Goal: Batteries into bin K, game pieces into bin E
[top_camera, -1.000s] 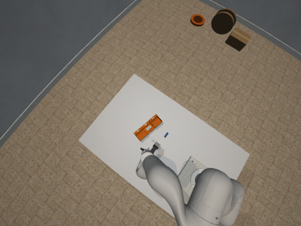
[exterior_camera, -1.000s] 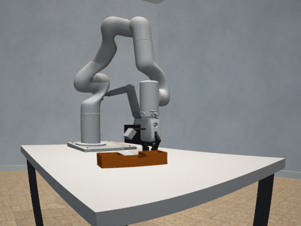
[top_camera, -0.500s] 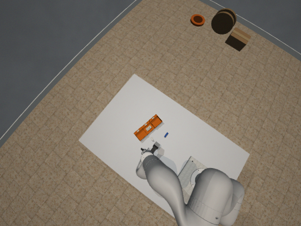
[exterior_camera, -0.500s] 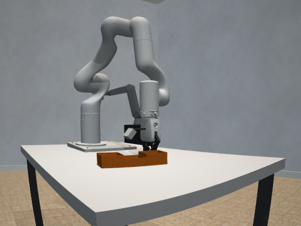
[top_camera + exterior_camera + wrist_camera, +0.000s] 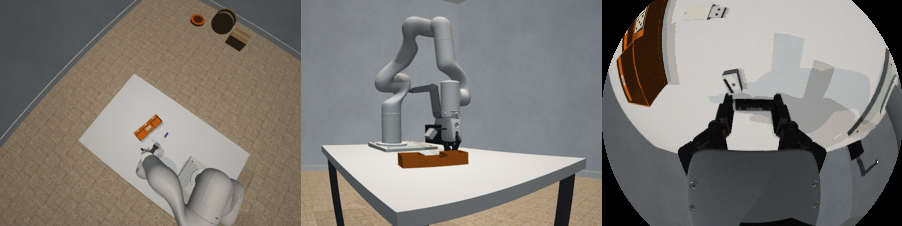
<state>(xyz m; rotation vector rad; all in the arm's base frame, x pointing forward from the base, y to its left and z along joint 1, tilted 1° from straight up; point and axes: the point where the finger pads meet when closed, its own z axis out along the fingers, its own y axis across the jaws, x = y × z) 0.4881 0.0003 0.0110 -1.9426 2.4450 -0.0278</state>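
The blue battery lies 210 mm to the right of my hand, 70 mm behind it and 10 mm below it. From my hand the other things lie so: black battery: 10 mm below; bin: 200 mm to the right, 100 mm ahead.
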